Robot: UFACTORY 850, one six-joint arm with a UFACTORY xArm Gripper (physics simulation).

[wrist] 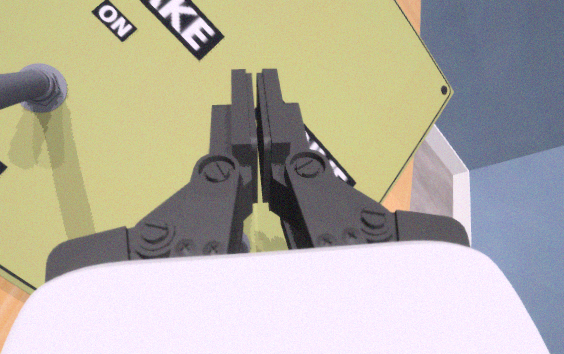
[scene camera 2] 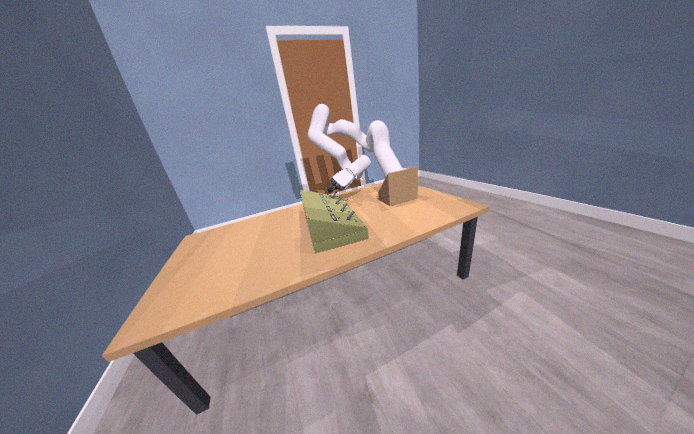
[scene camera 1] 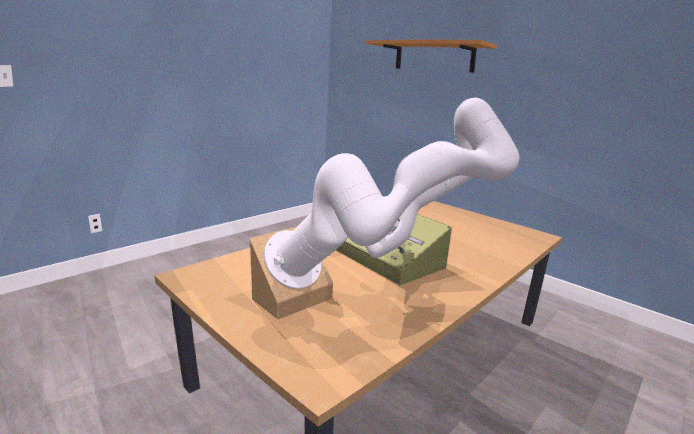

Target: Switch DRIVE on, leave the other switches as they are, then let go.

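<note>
The green switch box [scene camera 1: 432, 255] [scene camera 2: 335, 236] [wrist: 350, 65] stands on the table. My gripper [scene camera 2: 332, 189] [wrist: 253, 101] is shut and empty, its tips over the sloping panel at the box's far end in scene camera 2. In the wrist view, part of the DRIVE label [wrist: 342, 175] shows behind the right finger. A bit of grey metal [wrist: 245, 243] shows low behind the left finger; the DRIVE lever is otherwise hidden, so its position cannot be told. A neighbouring lever [wrist: 25, 89] stands at the left, near an ON label [wrist: 114, 20] and a label ending in "KE" [wrist: 192, 35]. In scene camera 1 the arm hides the gripper.
More levers [scene camera 2: 344, 207] [scene camera 2: 351, 215] stand along the panel. The wooden wedge [scene camera 1: 307, 300] [scene camera 2: 404, 186] under the arm's base stands on the table [scene camera 1: 358, 378] [scene camera 2: 230, 276]. A wall shelf [scene camera 1: 430, 43] hangs behind, well above the table.
</note>
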